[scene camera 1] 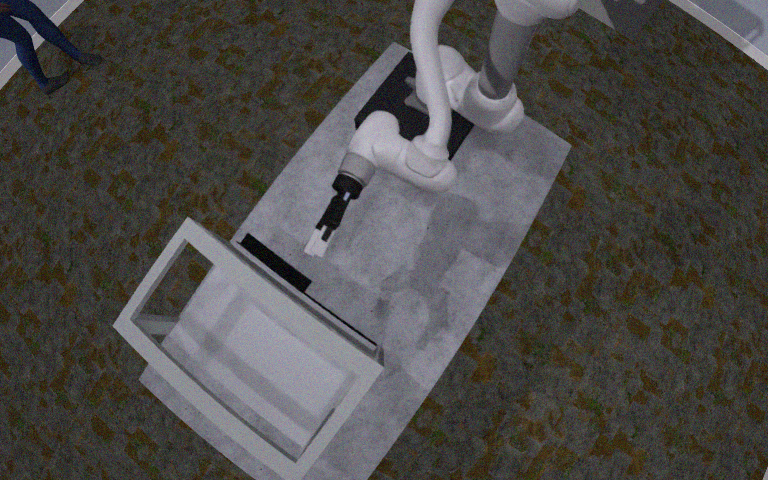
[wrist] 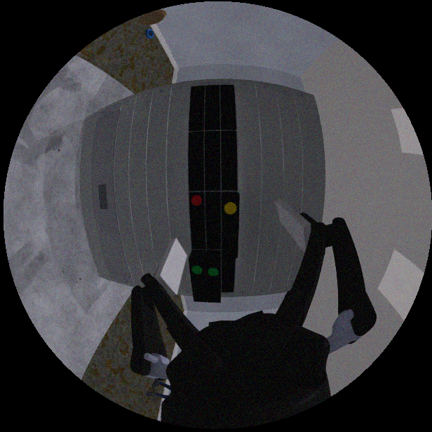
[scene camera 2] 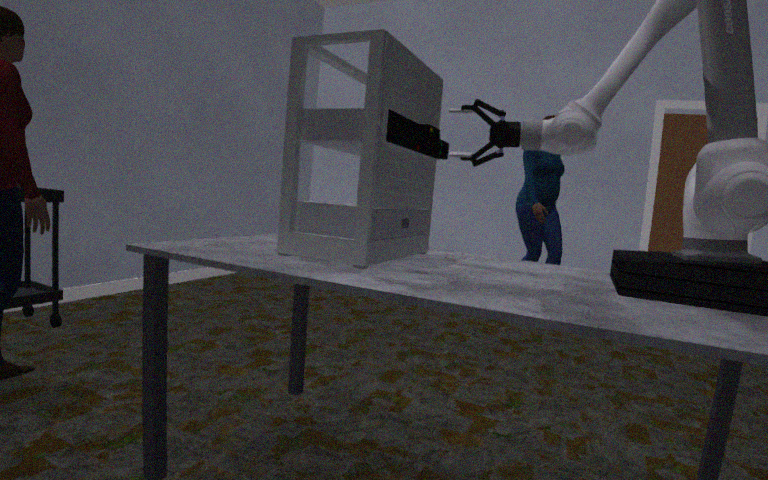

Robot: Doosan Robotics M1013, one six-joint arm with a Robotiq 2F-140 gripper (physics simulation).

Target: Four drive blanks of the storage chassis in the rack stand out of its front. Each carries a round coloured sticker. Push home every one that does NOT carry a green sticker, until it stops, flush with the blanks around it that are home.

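Seen in the pictures: gripper, fingertip midpoint: [scene camera 1: 311,254] [scene camera 2: 449,132]; arm's base at its link origin: [scene camera 2: 713,259].
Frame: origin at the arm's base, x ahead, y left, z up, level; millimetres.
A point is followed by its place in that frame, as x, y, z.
My gripper [scene camera 1: 316,243] @[765, 44, 299] [scene camera 2: 451,132] @[765, 44, 299] [wrist: 228,230] is open and empty, its fingers spread in front of the black storage chassis [scene camera 1: 274,262] @[835, -18, 317] [scene camera 2: 400,131] @[862, 208, 274] [wrist: 212,160], with a gap to it in the top view. In the wrist view, the yellow-stickered blank [wrist: 230,235] stands out past its neighbours. The red-stickered blank [wrist: 196,225] looks level with the blanks around it. Two green-stickered blanks [wrist: 197,289] [wrist: 213,289] stand out side by side, below the red one in that view. In scene camera 2 the lower fingertip overlaps the outer blanks' edge; contact cannot be told.
The light grey rack [scene camera 1: 294,311] @[887, 137, 518] [scene camera 2: 376,84] @[892, 331, 375] [wrist: 150,175] stands on the table [scene camera 1: 396,249] @[560, 180, -108] [scene camera 2: 481,283] @[579, 282, -109] [wrist: 45,115], its panels on both sides of the chassis. A person in teal [scene camera 2: 542,186] stands behind the arm. A person in red [scene camera 2: 11,135] stands at the left beside a cart [scene camera 2: 54,243].
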